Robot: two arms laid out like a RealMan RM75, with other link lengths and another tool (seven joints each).
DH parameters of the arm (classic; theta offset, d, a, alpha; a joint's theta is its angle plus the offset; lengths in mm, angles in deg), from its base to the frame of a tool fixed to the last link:
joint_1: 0 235.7 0 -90
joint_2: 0 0 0 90
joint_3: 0 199.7 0 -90
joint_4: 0 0 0 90
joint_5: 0 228.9 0 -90
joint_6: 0 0 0 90
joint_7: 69.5 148.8 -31.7 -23
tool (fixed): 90 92.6 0 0
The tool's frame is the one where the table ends.
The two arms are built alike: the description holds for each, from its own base.
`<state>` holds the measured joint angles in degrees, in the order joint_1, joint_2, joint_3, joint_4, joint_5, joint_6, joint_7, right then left.
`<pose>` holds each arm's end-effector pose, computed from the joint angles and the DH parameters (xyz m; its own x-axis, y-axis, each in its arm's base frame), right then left.
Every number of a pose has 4 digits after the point.
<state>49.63 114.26 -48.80 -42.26 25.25 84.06 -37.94 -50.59 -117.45 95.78 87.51 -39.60 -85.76 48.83</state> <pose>0.2297 0.4435 -0.0364 -0.7981 0.5638 0.2124 0.6016 0.7267 0.3316 -0.0359 0.3704 -0.0785 -0.7781 -0.2783 0.5631 -0.1028 0.9408 0.3229</pose>
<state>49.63 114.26 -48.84 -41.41 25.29 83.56 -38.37 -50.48 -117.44 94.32 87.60 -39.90 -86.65 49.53</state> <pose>0.2319 0.4422 -0.0393 -0.7980 0.5650 0.2098 0.6018 0.7283 0.3277 -0.0369 0.3717 -0.0739 -0.7796 -0.2836 0.5584 -0.1119 0.9403 0.3213</pose>
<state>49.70 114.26 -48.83 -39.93 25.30 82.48 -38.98 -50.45 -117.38 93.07 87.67 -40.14 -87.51 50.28</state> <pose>0.2356 0.4411 -0.0439 -0.7976 0.5665 0.2074 0.6024 0.7292 0.3247 -0.0379 0.3729 -0.0696 -0.7801 -0.2854 0.5567 -0.1161 0.9405 0.3193</pose>
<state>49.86 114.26 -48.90 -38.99 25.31 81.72 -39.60 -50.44 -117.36 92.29 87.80 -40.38 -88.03 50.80</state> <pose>0.2369 0.4409 -0.0469 -0.8014 0.5622 0.2039 0.5972 0.7341 0.3232 -0.0378 0.3734 -0.0671 -0.7822 -0.2839 0.5546 -0.1170 0.9412 0.3168</pose>
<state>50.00 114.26 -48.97 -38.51 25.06 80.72 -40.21 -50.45 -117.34 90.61 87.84 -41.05 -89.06 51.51</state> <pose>0.2381 0.4431 -0.0474 -0.8101 0.5513 0.1997 0.5853 0.7398 0.3320 -0.0379 0.3739 -0.0626 -0.7862 -0.2874 0.5471 -0.1285 0.9420 0.3101</pose>
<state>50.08 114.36 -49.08 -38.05 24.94 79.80 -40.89 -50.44 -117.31 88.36 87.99 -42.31 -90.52 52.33</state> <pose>0.2388 0.4445 -0.0490 -0.8181 0.5406 0.1960 0.5739 0.7464 0.3370 -0.0372 0.3730 -0.0573 -0.7938 -0.2901 0.5345 -0.1459 0.9441 0.2957</pose>
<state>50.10 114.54 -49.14 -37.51 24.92 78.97 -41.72 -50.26 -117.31 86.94 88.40 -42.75 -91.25 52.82</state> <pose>0.2394 0.4447 -0.0518 -0.8252 0.5308 0.1931 0.5638 0.7538 0.3374 -0.0366 0.3737 -0.0527 -0.7997 -0.2939 0.5235 -0.1540 0.9432 0.2943</pose>
